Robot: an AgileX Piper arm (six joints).
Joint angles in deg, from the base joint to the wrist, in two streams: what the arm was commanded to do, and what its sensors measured. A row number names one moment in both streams.
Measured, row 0: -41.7, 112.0, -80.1, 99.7, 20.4, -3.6
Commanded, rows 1 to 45: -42.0, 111.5, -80.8, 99.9, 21.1, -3.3; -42.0, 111.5, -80.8, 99.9, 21.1, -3.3; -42.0, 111.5, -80.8, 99.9, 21.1, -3.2; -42.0, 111.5, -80.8, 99.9, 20.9, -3.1; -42.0, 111.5, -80.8, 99.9, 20.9, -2.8; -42.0, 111.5, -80.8, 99.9, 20.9, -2.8; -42.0, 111.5, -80.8, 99.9, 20.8, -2.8; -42.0, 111.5, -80.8, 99.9, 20.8, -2.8; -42.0, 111.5, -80.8, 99.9, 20.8, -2.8; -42.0, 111.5, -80.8, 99.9, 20.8, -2.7; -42.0, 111.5, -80.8, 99.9, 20.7, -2.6; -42.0, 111.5, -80.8, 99.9, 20.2, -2.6; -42.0, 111.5, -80.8, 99.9, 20.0, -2.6; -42.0, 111.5, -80.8, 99.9, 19.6, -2.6; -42.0, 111.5, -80.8, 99.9, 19.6, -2.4; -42.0, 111.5, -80.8, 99.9, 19.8, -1.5; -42.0, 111.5, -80.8, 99.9, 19.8, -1.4; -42.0, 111.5, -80.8, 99.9, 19.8, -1.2; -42.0, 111.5, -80.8, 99.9, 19.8, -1.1; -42.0, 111.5, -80.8, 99.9, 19.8, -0.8; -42.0, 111.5, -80.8, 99.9, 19.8, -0.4; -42.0, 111.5, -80.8, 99.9, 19.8, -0.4; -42.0, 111.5, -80.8, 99.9, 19.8, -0.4; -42.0, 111.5, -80.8, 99.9, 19.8, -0.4; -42.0, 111.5, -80.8, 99.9, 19.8, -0.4; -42.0, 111.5, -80.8, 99.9, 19.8, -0.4; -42.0, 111.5, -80.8, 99.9, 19.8, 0.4; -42.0, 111.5, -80.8, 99.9, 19.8, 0.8; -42.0, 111.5, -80.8, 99.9, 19.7, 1.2; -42.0, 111.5, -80.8, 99.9, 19.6, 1.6; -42.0, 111.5, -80.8, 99.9, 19.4, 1.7; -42.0, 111.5, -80.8, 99.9, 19.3, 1.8; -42.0, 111.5, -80.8, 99.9, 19.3, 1.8; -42.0, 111.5, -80.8, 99.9, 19.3, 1.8; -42.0, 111.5, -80.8, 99.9, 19.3, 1.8; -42.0, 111.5, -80.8, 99.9, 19.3, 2.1; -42.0, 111.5, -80.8, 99.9, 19.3, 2.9; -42.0, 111.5, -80.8, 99.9, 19.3, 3.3; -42.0, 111.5, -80.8, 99.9, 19.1, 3.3; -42.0, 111.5, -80.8, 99.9, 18.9, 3.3; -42.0, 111.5, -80.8, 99.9, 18.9, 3.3; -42.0, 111.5, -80.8, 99.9, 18.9, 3.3; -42.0, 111.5, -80.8, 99.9, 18.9, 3.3; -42.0, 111.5, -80.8, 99.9, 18.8, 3.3; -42.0, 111.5, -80.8, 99.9, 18.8, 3.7
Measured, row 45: -41.7, 112.0, -80.1, 99.7, 19.2, 3.2
